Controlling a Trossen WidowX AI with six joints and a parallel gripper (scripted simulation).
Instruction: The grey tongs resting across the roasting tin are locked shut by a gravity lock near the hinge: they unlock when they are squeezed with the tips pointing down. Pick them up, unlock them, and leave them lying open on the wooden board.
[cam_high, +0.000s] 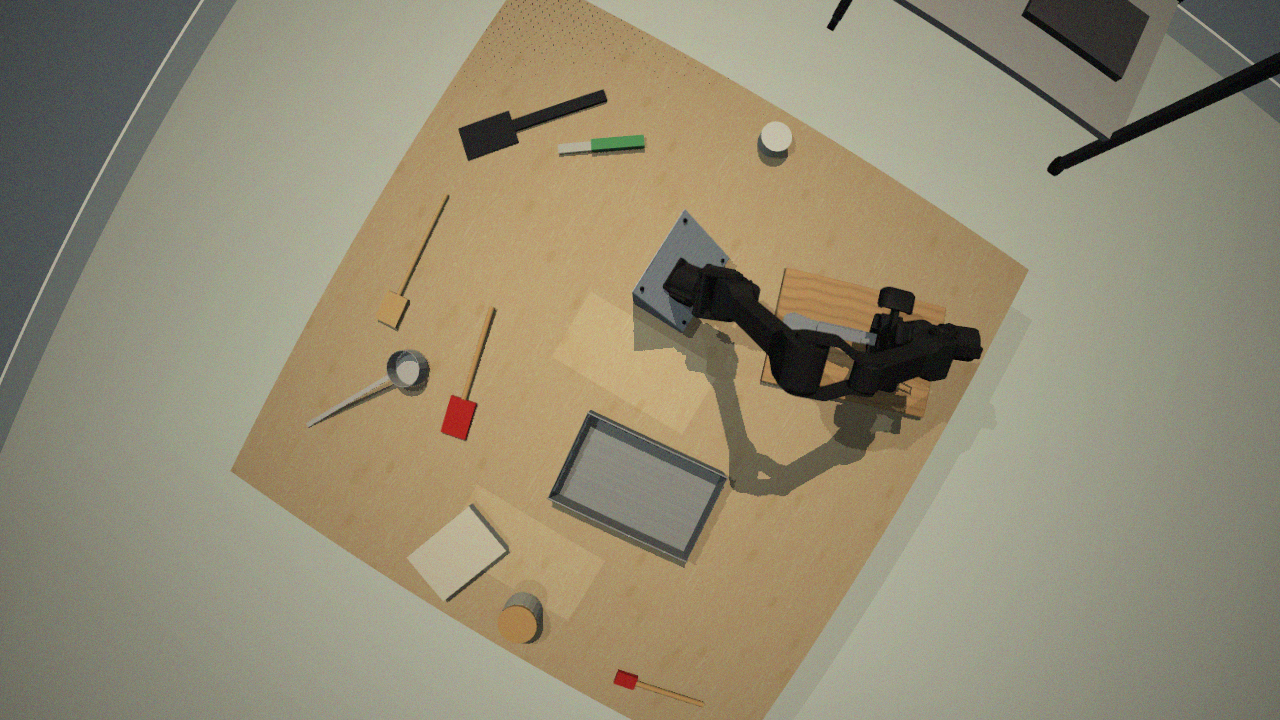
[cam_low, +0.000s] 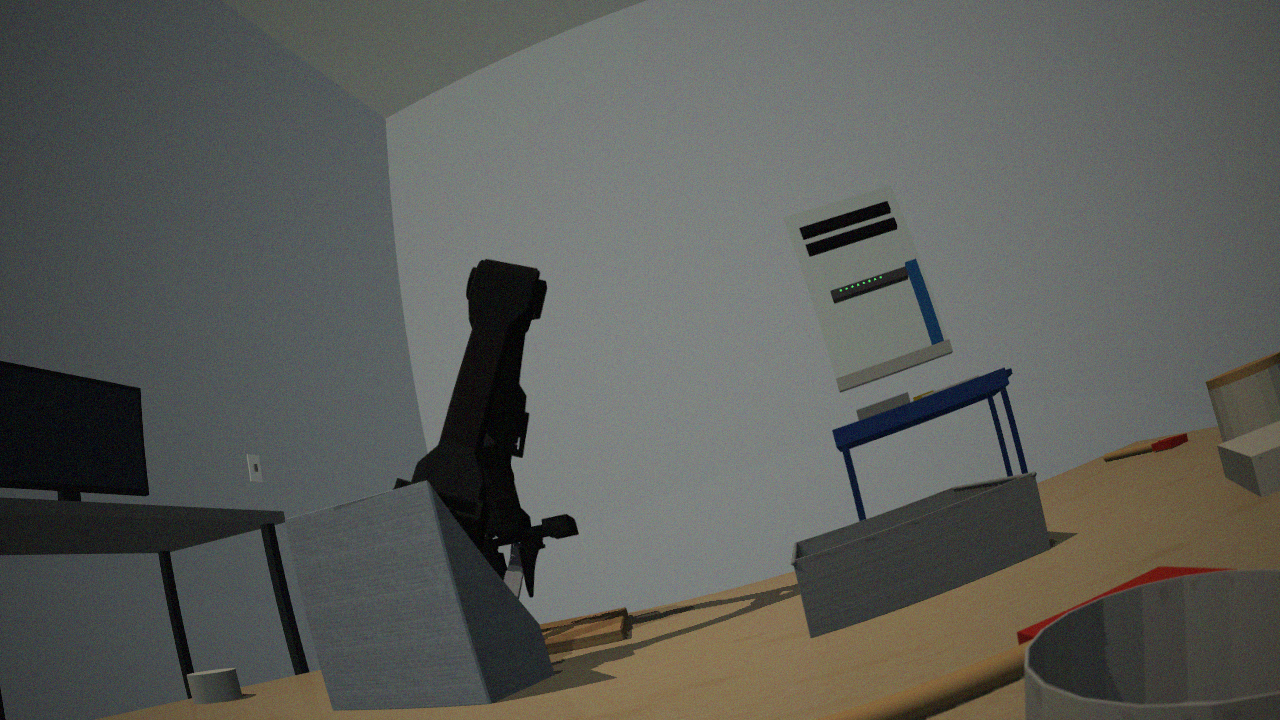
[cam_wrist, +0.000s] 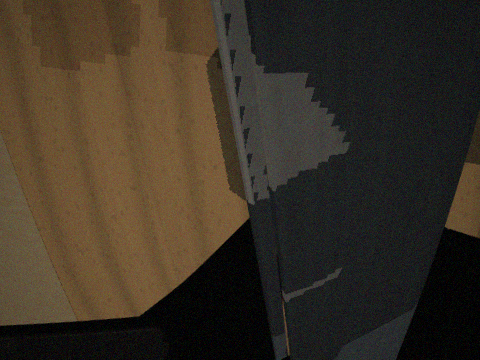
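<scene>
My gripper tip is 60 mm above the wooden board. Round my gripper tip: green-handled tool (680 mm to the right, 60 mm below, 60 mm behind); roasting tin (490 mm ahead, 240 mm to the right, 40 mm below); red spatula (640 mm to the right, 500 mm ahead, 60 mm below).
</scene>
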